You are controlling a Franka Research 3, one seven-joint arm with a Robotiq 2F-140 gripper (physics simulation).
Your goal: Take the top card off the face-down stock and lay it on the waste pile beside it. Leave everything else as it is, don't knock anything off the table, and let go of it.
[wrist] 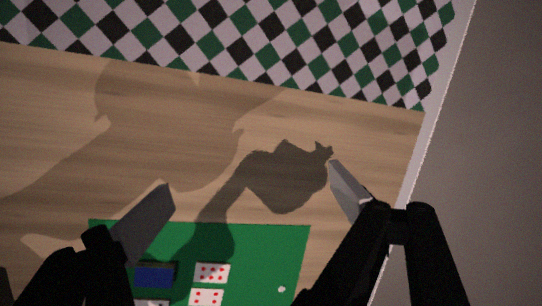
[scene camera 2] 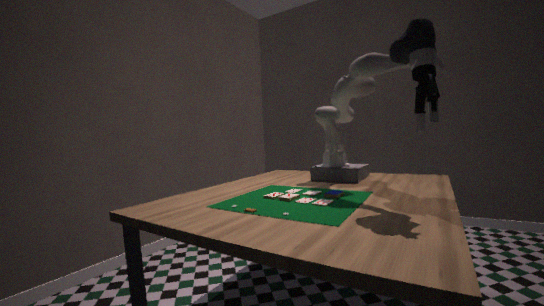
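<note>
The face-down stock (scene camera 2: 333, 193) (wrist: 154, 277) is a small blue-backed stack on the green mat (scene camera 2: 320, 215) (wrist: 265, 250), near the mat's edge. A face-up card or low pile (scene camera 2: 312, 193) (wrist: 151, 303) lies beside the stock, apparently the waste pile; it is cut off by the bottom edge in the wrist view. My gripper (scene camera 2: 428, 119) (wrist: 249, 186) is open and empty. It hangs high above the table, off to the right of the mat in the scene view, well away from the stock. The number of cards in the stock cannot be told.
Face-up red-pip cards (scene camera 2: 322, 202) (wrist: 212, 273) and another card (scene camera 2: 305, 200) (wrist: 206, 297) lie near the stock. Face-up piles (scene camera 2: 288, 197) (scene camera 2: 273, 195) and a card (scene camera 2: 293, 191) lie farther left. A brown item (scene camera 2: 250, 210) and white discs (scene camera 2: 234, 206) (scene camera 2: 286, 214) sit near the front.
</note>
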